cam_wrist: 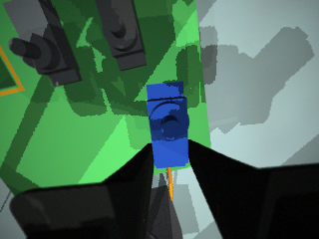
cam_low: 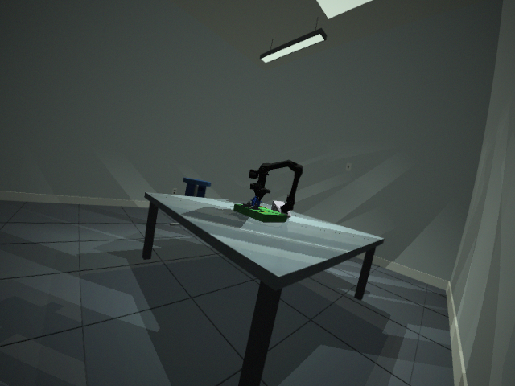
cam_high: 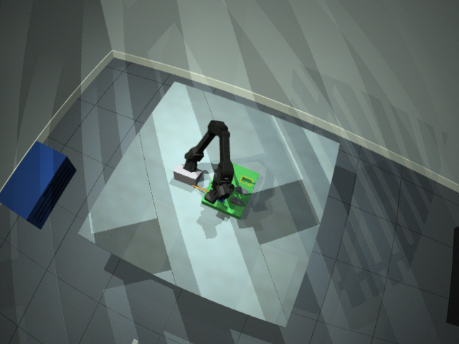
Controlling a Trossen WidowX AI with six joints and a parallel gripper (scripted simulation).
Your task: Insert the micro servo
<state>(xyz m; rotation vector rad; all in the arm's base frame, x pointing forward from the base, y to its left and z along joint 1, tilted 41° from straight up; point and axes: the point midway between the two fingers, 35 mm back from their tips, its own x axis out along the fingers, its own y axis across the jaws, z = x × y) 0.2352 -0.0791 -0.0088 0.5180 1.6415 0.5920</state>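
My gripper tip is 100 mm to the right of the green deck and 70 mm above it.
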